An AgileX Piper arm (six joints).
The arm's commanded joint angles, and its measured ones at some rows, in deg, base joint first. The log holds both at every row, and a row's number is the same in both.
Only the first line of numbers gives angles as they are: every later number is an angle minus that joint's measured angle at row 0.
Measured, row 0: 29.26, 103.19, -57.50, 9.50, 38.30, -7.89
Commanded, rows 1 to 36: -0.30, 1.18, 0.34, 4.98, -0.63, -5.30; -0.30, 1.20, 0.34, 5.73, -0.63, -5.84; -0.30, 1.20, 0.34, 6.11, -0.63, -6.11; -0.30, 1.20, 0.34, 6.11, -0.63, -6.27; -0.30, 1.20, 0.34, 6.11, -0.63, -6.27; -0.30, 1.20, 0.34, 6.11, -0.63, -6.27; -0.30, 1.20, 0.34, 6.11, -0.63, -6.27; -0.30, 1.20, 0.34, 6.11, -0.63, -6.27; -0.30, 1.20, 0.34, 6.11, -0.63, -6.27; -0.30, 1.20, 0.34, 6.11, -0.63, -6.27; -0.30, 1.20, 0.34, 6.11, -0.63, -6.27; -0.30, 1.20, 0.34, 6.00, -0.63, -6.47; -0.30, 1.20, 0.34, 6.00, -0.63, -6.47; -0.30, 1.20, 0.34, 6.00, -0.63, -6.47; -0.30, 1.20, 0.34, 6.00, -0.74, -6.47; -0.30, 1.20, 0.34, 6.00, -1.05, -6.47; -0.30, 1.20, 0.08, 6.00, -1.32, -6.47; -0.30, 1.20, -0.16, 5.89, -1.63, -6.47; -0.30, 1.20, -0.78, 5.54, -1.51, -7.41; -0.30, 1.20, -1.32, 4.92, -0.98, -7.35; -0.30, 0.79, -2.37, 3.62, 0.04, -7.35; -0.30, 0.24, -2.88, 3.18, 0.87, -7.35; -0.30, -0.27, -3.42, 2.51, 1.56, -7.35; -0.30, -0.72, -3.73, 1.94, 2.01, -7.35; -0.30, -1.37, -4.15, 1.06, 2.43, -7.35; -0.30, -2.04, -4.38, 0.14, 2.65, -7.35; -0.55, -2.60, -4.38, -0.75, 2.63, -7.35; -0.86, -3.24, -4.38, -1.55, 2.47, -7.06; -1.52, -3.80, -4.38, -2.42, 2.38, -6.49; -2.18, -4.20, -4.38, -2.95, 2.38, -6.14; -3.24, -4.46, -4.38, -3.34, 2.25, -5.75; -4.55, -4.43, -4.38, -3.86, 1.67, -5.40; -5.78, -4.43, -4.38, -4.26, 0.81, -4.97; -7.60, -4.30, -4.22, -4.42, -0.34, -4.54; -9.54, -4.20, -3.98, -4.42, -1.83, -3.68; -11.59, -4.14, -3.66, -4.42, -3.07, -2.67
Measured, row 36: -5.22, -3.87, -4.08, -3.00, 0.95, -5.27
